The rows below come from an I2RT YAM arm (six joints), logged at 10 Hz.
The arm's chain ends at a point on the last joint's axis. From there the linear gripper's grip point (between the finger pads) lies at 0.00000 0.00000 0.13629 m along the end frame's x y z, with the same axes.
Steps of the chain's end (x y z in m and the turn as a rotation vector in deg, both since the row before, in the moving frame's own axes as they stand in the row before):
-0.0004 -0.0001 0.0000 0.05 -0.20 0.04
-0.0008 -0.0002 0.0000 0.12 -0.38 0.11
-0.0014 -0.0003 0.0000 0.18 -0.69 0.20
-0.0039 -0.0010 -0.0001 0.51 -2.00 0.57
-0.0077 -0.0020 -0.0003 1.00 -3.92 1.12
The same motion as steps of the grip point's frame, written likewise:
-0.0009 -0.0002 0.0000 0.05 -0.20 0.04
-0.0017 -0.0005 0.0000 0.12 -0.38 0.11
-0.0030 -0.0007 0.0000 0.18 -0.69 0.20
-0.0087 -0.0022 -0.0002 0.51 -2.00 0.57
-0.0170 -0.0045 -0.0006 1.00 -3.92 1.12

